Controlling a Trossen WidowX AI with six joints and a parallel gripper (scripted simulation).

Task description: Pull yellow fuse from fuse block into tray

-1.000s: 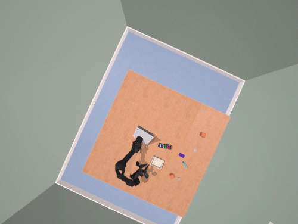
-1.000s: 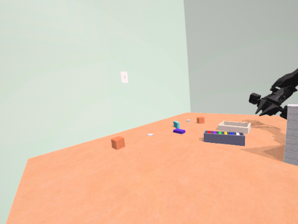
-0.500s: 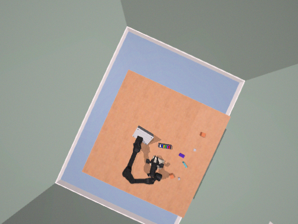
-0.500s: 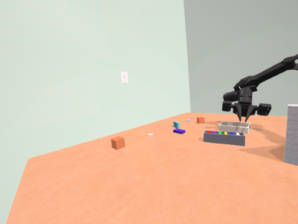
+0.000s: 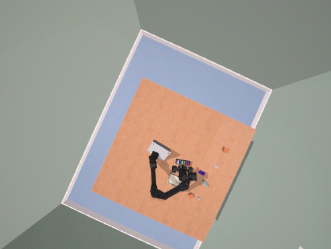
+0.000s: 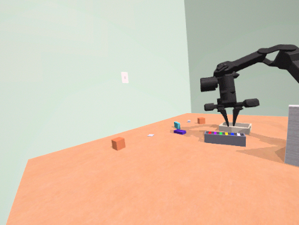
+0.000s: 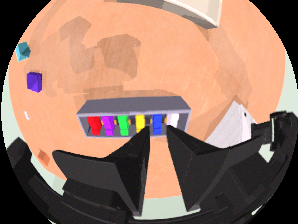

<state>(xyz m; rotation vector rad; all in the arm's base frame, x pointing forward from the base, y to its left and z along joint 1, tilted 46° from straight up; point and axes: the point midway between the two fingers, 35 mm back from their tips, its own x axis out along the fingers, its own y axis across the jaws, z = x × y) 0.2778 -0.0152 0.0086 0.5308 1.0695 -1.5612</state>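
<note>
My gripper tip is now 4 cm above the yellow fuse, 2 cm to the right of it and 1 cm short of it. From my gripper tip the other things lie so: teal block (31 cm ahead, 9 cm to the right, 5 cm below); then purple block (25 cm ahead, 6 cm below, 1 cm to the right); then pale tray (18 cm to the right, 6 cm below, 1 cm ahead).
</note>
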